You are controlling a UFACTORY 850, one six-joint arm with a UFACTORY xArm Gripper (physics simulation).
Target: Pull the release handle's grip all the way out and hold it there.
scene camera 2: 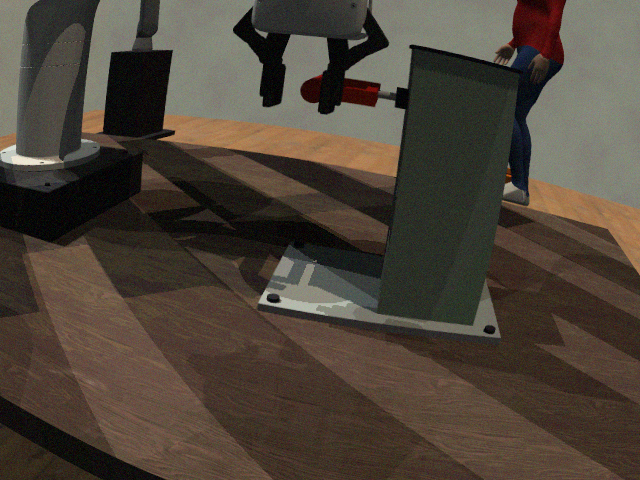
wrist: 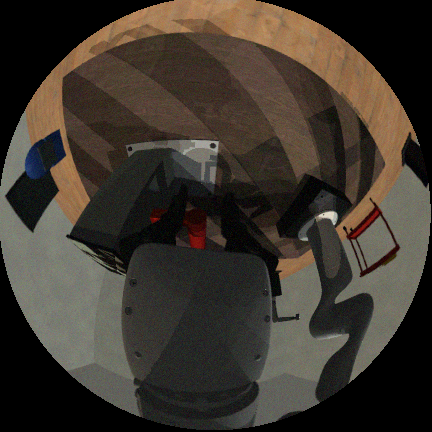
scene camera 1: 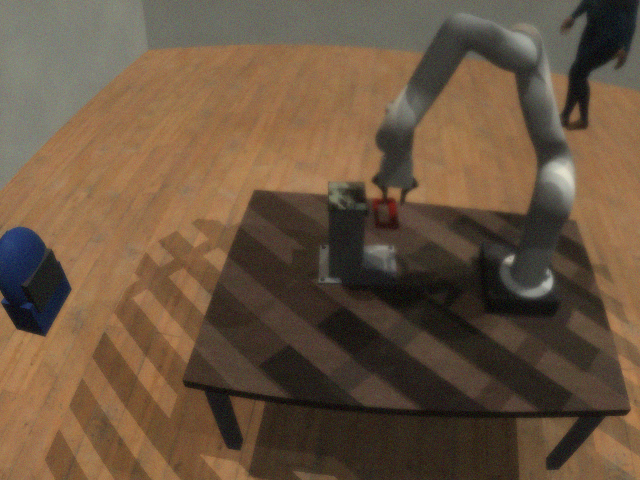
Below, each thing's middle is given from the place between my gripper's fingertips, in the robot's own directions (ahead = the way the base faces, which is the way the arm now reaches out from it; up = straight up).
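Pale base plate [scene camera 2: 316, 283], measured from my hand: 19 cm below, 10 cm to the left, 8 cm ahead.
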